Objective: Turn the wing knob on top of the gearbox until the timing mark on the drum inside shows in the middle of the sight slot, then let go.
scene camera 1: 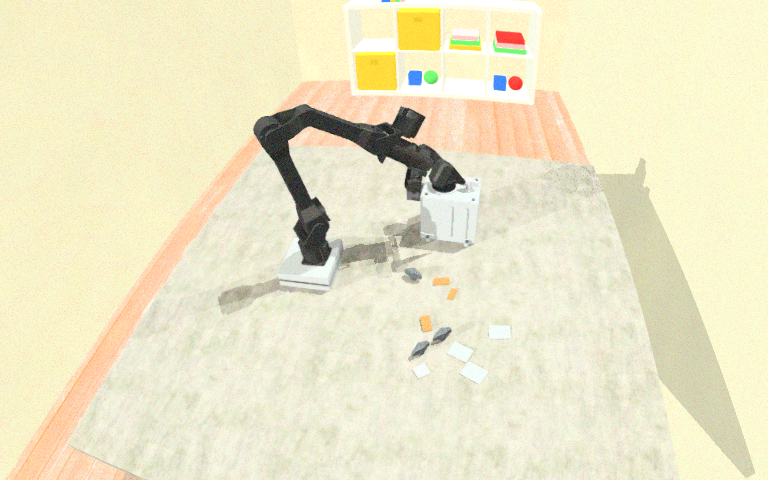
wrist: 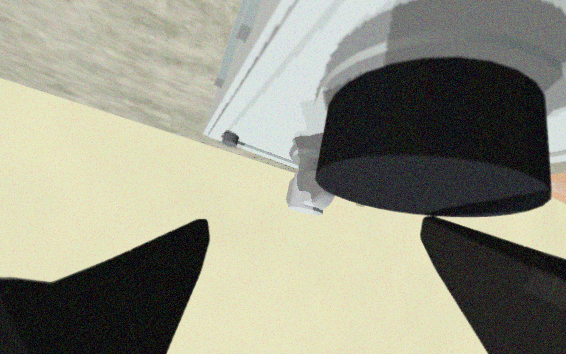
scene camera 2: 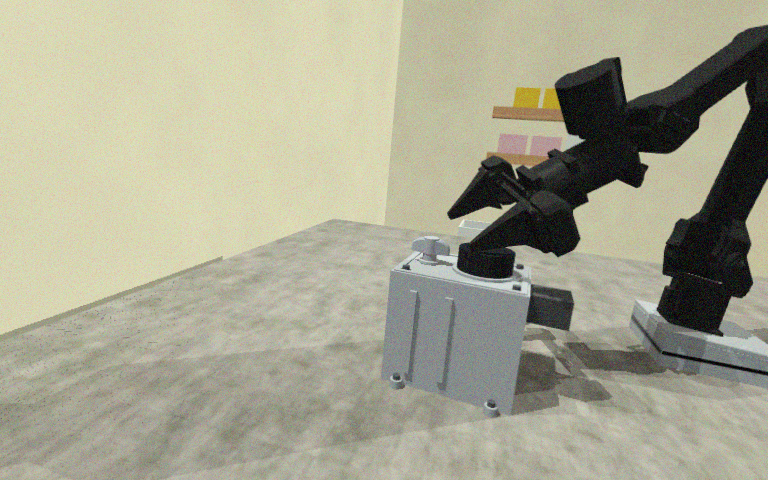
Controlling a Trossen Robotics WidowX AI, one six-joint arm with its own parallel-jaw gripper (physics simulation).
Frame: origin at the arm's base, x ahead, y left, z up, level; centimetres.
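Seen in the pictures: gripper, fingertip midpoint: (scene camera 1: 458,176) (wrist: 314,228) (scene camera 2: 458,231); arm's base, origin of the base link: (scene camera 1: 316,256) (scene camera 2: 687,322).
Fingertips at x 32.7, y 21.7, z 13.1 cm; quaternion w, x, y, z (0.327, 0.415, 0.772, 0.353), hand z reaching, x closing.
Pixels of each thing's top centre, then the offset from my fingertips to it. "spot": a spot on its surface instead. Level surfaces: height alone.
- gearbox, middle of its top: (wrist: 413,216) (scene camera 2: 488,243) (scene camera 1: 444,175) dx -3.8, dy +1.2, dz -0.7 cm
- wide black round cap, surface spot: (wrist: 435,110) spot: dx -6.0, dy -1.1, dz -2.5 cm
- mat, its level: dz -17.9 cm
The gearbox (scene camera 1: 447,220) (scene camera 2: 430,339) (wrist: 270,95) is a light grey box standing upright on the mat. Its pale wing knob (scene camera 2: 431,247) (wrist: 306,192) stands on top near one edge, beside a wide black round cap (scene camera 2: 485,263) (wrist: 435,110). My gripper (scene camera 2: 461,232) (wrist: 314,228) is open and empty, tilted down above the gearbox top. The fingers are apart from the knob. One fingertip is at the cap's upper rim; whether it touches I cannot tell. The other is higher, on the far side in scene camera 2. The sight slot and timing mark do not show.
A dark block (scene camera 1: 414,185) (scene camera 2: 550,307) sticks out from the gearbox's arm-facing side. Orange pieces (scene camera 1: 441,281), dark grey stones (scene camera 1: 413,273) and pale tiles (scene camera 1: 473,372) lie on the mat (scene camera 1: 254,396). A white tray (scene camera 2: 472,228) shows behind the gearbox.
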